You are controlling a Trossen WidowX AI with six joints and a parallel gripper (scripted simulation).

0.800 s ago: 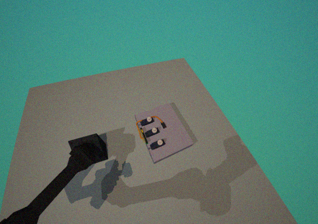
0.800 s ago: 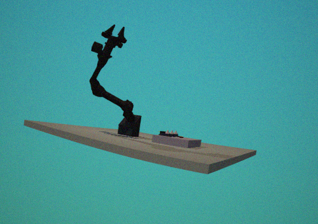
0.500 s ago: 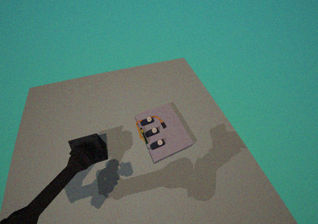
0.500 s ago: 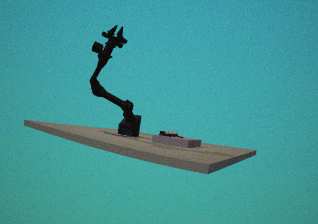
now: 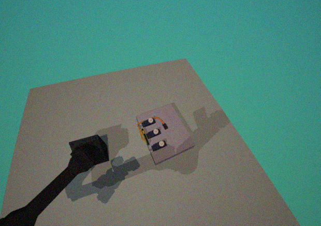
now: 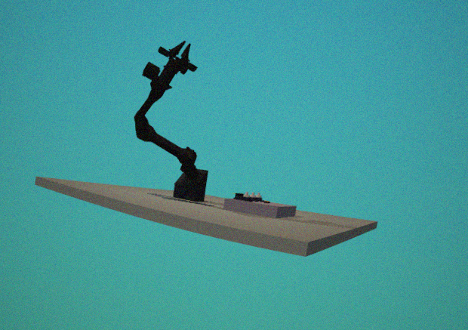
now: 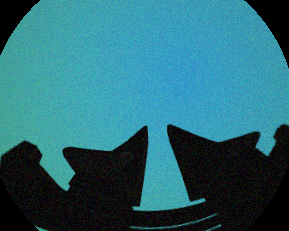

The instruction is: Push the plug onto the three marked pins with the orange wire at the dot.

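Right now the printed holder is 66 cm below my gripper tip, 41 cm to the left of it and 28 cm ahead of it.
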